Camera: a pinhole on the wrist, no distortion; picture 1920 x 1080 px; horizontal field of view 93.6 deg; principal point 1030.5 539.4 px. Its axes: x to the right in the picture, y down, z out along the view. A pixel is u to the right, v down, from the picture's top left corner.
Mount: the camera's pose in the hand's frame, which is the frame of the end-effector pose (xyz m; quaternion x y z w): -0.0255 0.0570 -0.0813 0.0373 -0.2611 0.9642 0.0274
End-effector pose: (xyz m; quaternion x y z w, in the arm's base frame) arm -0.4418 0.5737 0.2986 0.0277 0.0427 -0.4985 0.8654
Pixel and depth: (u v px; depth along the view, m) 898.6 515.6 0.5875
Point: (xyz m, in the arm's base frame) -0.5732 0.3384 0.7103
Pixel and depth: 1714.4 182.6 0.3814
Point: -0.5624 0.7858 0.6730
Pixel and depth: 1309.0 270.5 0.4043
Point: -0.5190 0.6248 0.6466
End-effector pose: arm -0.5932 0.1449 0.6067 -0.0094 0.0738 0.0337 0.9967
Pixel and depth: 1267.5 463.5 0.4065
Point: -0.6467 0.0298 0.9157
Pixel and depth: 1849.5 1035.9 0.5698
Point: -1.0404 -0.3662 0.9850
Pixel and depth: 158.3 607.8 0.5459
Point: -0.0054 -0.0843 0.8511
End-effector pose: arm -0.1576 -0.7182 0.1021 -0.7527 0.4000 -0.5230 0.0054
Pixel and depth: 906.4 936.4 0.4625
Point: 0.2261 -0.5932 0.1975
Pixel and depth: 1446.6 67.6 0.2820
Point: -0.0068 -0.7728 -0.1296
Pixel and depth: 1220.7 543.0 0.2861
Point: 0.0191 -0.6868 0.0080
